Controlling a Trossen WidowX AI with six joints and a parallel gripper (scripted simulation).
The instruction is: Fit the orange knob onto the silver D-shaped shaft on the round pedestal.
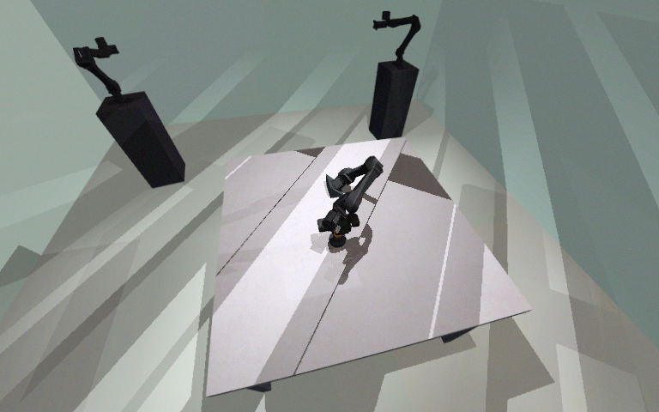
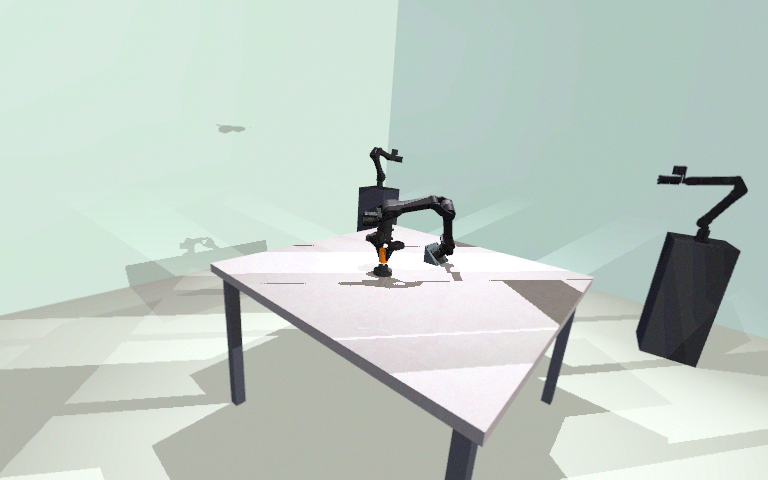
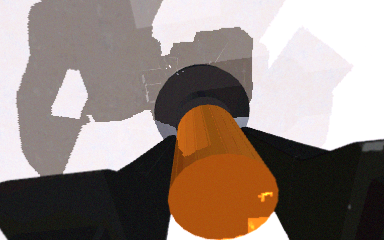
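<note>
Now: gripper tip 4 cm above the dark round pedestal. Round my gripper tip: orange knob 3 cm above.
</note>
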